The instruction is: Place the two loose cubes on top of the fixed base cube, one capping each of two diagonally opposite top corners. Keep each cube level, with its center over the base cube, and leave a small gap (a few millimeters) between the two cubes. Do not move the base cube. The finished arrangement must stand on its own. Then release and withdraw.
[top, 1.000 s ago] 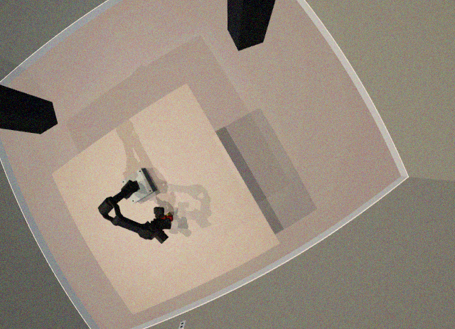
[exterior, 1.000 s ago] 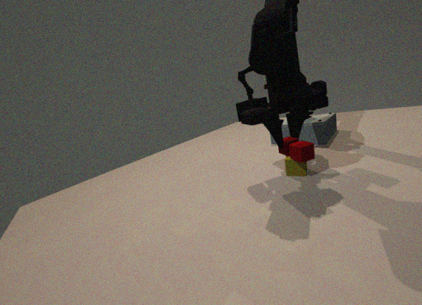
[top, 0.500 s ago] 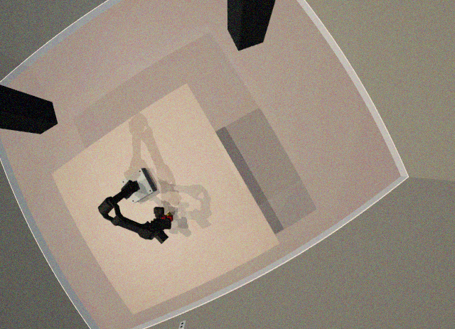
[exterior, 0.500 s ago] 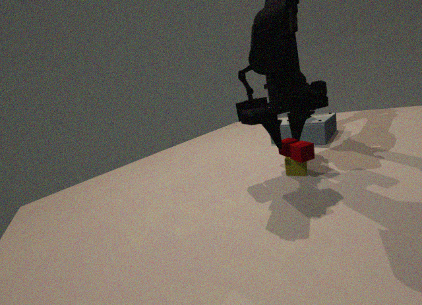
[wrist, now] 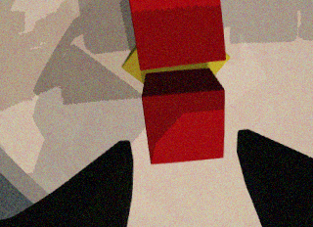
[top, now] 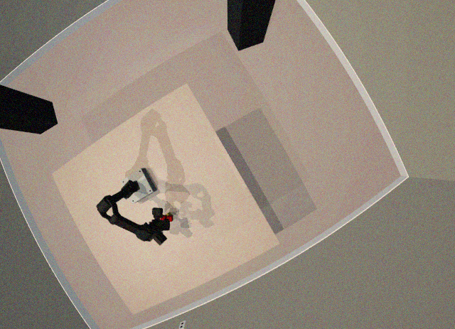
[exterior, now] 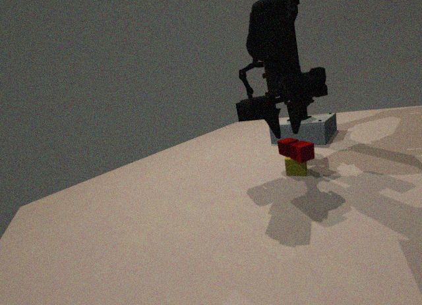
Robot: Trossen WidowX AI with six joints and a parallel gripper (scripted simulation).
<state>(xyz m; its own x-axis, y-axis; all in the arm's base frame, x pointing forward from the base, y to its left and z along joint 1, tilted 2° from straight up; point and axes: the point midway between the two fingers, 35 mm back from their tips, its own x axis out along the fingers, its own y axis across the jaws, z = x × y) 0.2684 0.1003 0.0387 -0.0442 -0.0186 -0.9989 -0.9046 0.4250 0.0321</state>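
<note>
Right now the red cube is 3 cm below my gripper tip. The rest, counted from my gripper tip: yellow base cube: 6 cm below, 2 cm to the left, 1 cm ahead.
</note>
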